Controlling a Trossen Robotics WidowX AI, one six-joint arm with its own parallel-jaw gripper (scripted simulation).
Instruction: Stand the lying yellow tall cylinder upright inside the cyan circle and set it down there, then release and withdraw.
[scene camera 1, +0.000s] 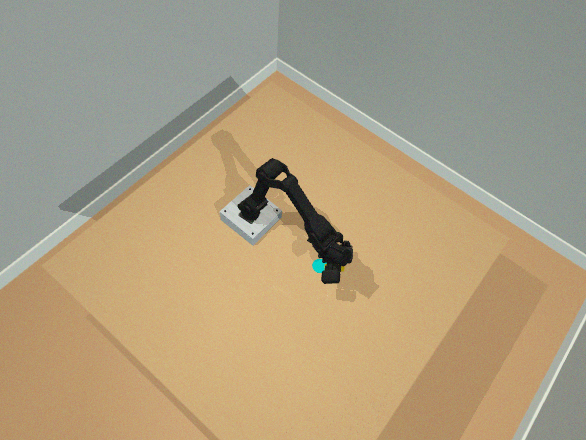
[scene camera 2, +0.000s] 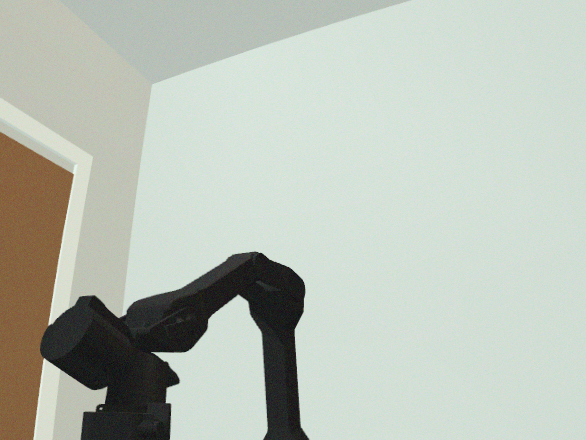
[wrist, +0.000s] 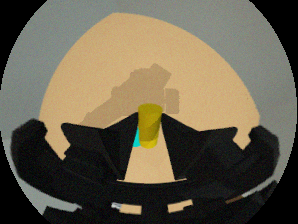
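What my gripper is carrying at this moment is a yellow tall cylinder.
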